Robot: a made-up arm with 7 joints. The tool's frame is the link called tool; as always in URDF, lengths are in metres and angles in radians. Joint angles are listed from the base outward. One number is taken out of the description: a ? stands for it. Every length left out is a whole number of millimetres.
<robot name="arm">
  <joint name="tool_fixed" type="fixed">
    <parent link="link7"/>
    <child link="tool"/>
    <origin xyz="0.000 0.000 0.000"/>
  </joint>
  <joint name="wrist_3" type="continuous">
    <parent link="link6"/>
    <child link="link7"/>
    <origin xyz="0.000 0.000 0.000"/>
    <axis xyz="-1 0 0"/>
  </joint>
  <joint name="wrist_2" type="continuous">
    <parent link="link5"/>
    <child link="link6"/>
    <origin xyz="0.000 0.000 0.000"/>
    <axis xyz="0 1 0"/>
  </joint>
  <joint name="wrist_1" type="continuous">
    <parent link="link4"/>
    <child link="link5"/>
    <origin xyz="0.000 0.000 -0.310"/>
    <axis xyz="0 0 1"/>
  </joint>
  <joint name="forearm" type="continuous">
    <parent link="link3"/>
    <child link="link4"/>
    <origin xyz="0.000 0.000 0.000"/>
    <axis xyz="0 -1 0"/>
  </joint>
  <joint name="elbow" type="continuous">
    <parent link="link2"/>
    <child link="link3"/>
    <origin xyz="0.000 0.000 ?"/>
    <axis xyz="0 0 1"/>
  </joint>
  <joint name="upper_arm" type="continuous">
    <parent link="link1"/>
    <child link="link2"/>
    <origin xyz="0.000 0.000 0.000"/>
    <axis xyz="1 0 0"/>
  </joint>
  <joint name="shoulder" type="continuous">
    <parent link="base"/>
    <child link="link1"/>
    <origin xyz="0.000 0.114 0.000"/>
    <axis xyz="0 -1 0"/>
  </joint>
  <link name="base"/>
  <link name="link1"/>
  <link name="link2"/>
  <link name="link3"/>
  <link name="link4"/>
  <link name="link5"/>
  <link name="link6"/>
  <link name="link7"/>
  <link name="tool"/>
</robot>
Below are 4 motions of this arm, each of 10 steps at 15 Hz.
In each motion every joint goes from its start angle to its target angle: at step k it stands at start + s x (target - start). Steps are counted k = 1, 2, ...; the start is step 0. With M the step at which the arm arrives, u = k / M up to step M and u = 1 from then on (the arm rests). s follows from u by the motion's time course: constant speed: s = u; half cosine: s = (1 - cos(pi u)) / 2; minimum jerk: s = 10 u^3 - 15 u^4 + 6 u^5.
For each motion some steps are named. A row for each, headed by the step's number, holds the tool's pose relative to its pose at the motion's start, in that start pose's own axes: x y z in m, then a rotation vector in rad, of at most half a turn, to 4 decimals.
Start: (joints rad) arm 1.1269 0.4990 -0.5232 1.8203 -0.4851 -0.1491 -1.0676
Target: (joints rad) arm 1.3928 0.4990 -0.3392 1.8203 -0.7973 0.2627 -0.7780
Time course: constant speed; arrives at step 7
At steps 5, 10:
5: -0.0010 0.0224 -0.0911 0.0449 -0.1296 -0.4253
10: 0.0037 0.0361 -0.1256 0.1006 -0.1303 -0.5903

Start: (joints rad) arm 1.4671 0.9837 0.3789 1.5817 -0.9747 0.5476 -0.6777
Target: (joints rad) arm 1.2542 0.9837 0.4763 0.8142 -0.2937 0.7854 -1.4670
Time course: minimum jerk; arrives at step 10
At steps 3, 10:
3: -0.0237 -0.0328 0.0192 -0.0292 0.0996 -0.0620
10: -0.1892 -0.1211 0.1551 -0.0729 0.4934 -0.7301

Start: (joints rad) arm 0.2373 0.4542 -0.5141 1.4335 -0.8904 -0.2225 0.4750
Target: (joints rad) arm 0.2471 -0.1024 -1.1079 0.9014 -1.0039 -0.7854 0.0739
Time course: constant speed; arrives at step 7
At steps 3, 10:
3: 0.0976 -0.0671 -0.0752 -0.0345 -0.4463 -0.0211
10: 0.2520 -0.1281 -0.1186 -0.0581 -1.0641 -0.0427

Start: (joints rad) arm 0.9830 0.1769 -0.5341 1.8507 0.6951 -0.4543 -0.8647
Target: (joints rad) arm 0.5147 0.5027 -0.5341 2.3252 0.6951 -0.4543 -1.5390
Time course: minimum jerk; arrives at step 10
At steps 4, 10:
4: 0.0185 0.0207 0.0308 0.2029 0.0271 -0.0349
10: 0.0664 0.0384 0.1005 0.6189 0.1180 -0.1246

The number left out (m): -0.242
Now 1 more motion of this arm.
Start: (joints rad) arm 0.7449 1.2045 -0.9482 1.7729 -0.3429 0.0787 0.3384
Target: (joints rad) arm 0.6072 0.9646 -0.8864 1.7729 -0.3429 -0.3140 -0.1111
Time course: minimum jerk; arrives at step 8
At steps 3, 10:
3: 0.0171 -0.0058 -0.0115 0.1302 -0.1615 0.0100
10: 0.0634 -0.0201 -0.0357 0.4934 -0.5653 0.1409

